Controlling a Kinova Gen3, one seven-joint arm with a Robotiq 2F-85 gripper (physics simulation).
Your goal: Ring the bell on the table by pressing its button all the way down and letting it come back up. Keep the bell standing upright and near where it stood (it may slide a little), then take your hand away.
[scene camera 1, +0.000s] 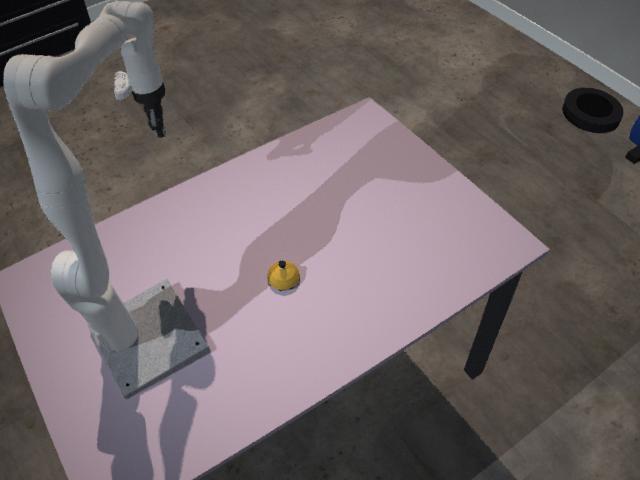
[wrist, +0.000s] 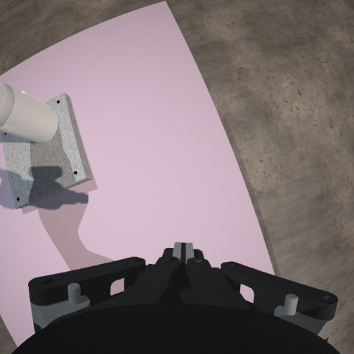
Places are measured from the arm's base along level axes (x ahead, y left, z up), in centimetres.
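Pixels of known places: gripper, fingertip midpoint: (scene camera 1: 161, 136); arm's base, origin of the base link: (scene camera 1: 120, 334).
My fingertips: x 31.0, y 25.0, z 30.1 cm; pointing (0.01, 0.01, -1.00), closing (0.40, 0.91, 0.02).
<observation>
For each thing: its top centre in the pictures, then the offset to it from my fingertips. Level surfaces: height alone.
- yellow dome-shaped bell, middle of its top: (scene camera 1: 281, 263) dx +12.2, dy -32.7, dz -26.3 cm
- black button, middle of its top: (scene camera 1: 281, 263) dx +12.2, dy -32.7, dz -26.3 cm
- pink table, its level: dz -32.9 cm
A yellow dome-shaped bell (scene camera 1: 283, 277) with a black button (scene camera 1: 281, 264) on top stands upright on the pink table (scene camera 1: 423, 289) (wrist: 165, 150). The button sticks up above the dome. The bell does not show in the wrist view. My gripper (scene camera 1: 162, 135) (wrist: 182, 254) is shut with its fingertips together and holds nothing. It hangs high in the air, pointing down, well away from the bell, towards the upper left in the scene view.
The arm's grey base plate (scene camera 1: 155, 361) (wrist: 82, 150) is fixed on the table to the left of the bell. The arm's shadow crosses the table behind the bell. A black tire (scene camera 1: 572, 112) lies on the floor at the far right, near a blue object (scene camera 1: 635, 131).
</observation>
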